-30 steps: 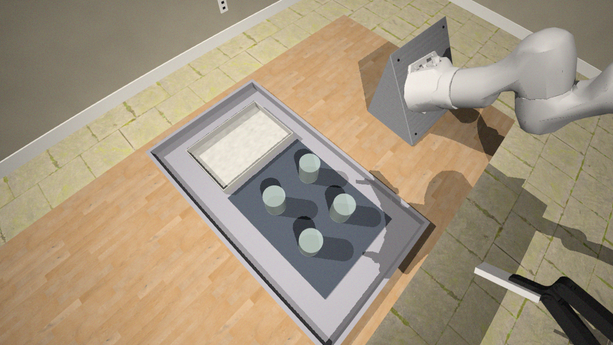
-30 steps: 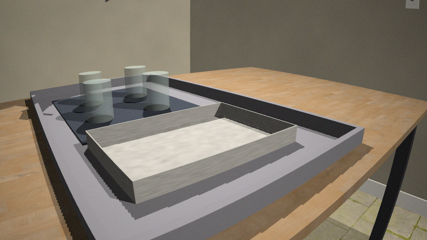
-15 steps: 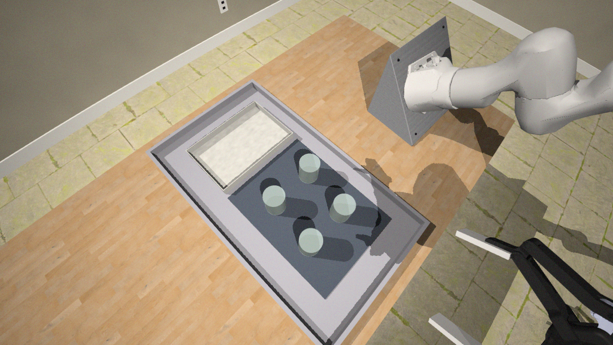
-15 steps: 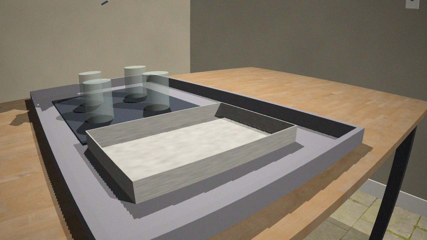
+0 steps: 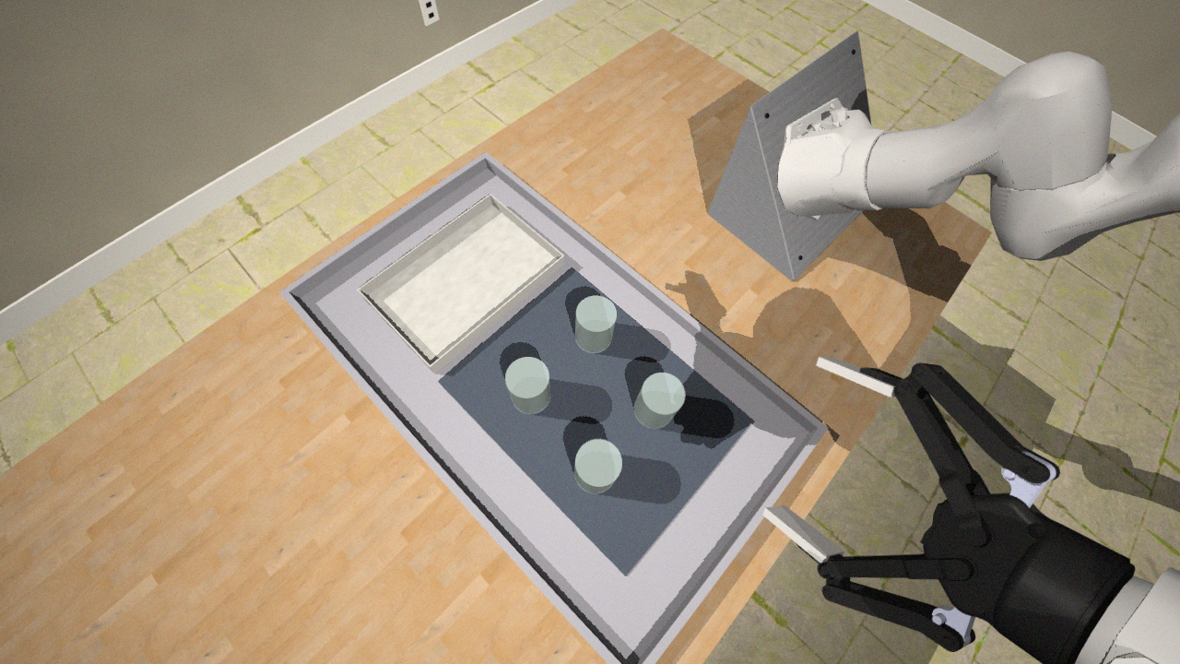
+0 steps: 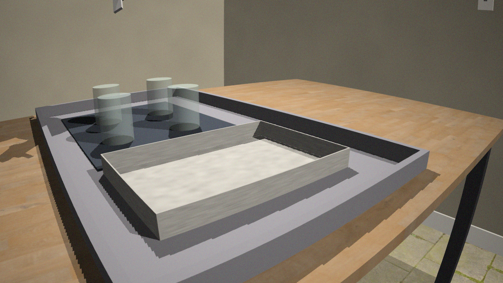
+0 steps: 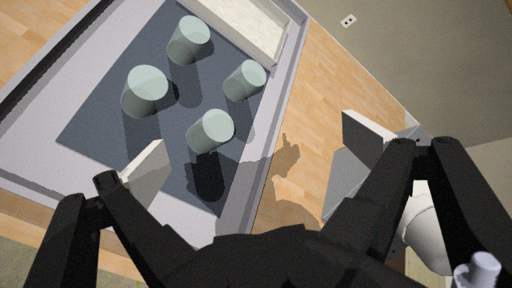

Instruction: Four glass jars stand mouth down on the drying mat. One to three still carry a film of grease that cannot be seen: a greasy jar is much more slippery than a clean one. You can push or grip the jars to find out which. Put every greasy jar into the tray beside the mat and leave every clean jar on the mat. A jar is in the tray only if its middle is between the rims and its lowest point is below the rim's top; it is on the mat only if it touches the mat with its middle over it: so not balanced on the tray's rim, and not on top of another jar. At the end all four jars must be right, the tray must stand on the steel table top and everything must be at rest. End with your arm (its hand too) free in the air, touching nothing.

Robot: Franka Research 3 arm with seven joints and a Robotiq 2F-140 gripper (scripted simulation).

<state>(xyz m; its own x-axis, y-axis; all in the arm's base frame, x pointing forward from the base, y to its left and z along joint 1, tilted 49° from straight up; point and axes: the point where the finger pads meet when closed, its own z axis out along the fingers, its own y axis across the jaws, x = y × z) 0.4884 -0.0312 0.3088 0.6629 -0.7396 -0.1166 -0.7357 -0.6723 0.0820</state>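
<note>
Right now my hand is 33 cm above the steel table top, 32 cm to the left of it and 3 cm short of it. Round my hand: dark drying mat (32 cm below, 22 cm to the right, 2 cm ahead); tray (54 cm to the right, 32 cm below, 1 cm ahead).
</note>
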